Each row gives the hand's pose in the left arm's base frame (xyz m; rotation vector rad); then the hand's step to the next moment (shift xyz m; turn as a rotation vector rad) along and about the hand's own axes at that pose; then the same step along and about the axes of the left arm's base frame.
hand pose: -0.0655 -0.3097 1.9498 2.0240 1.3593 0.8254
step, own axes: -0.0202 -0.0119 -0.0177 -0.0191 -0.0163 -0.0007
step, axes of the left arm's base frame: -0.0263 -0.0131 -0.0008 -0.0159 -0.0125 -0.0150
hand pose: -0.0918 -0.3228 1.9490 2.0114 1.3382 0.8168
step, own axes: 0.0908 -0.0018 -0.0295 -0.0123 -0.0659 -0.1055
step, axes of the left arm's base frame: 0.0047 0.0895 0.0330 -0.1216 0.0239 0.0164
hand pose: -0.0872 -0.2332 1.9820 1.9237 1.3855 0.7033
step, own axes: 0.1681 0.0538 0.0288 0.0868 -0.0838 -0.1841
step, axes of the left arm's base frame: 0.1034 0.1426 0.0308 -0.1614 0.1381 0.0577
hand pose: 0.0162 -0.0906 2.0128 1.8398 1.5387 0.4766
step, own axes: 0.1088 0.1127 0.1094 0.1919 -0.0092 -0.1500
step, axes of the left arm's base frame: 0.1781 0.0679 -0.0135 -0.0612 0.2250 0.0709
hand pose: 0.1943 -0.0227 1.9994 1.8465 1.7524 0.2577
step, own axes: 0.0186 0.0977 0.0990 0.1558 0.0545 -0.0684
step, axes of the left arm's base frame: 0.1360 -0.0064 -0.0342 0.0303 0.1699 0.0464
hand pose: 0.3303 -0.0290 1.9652 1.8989 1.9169 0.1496
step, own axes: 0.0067 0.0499 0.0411 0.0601 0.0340 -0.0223
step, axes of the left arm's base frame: 0.0619 0.0000 -0.0198 0.0252 0.0653 0.0191
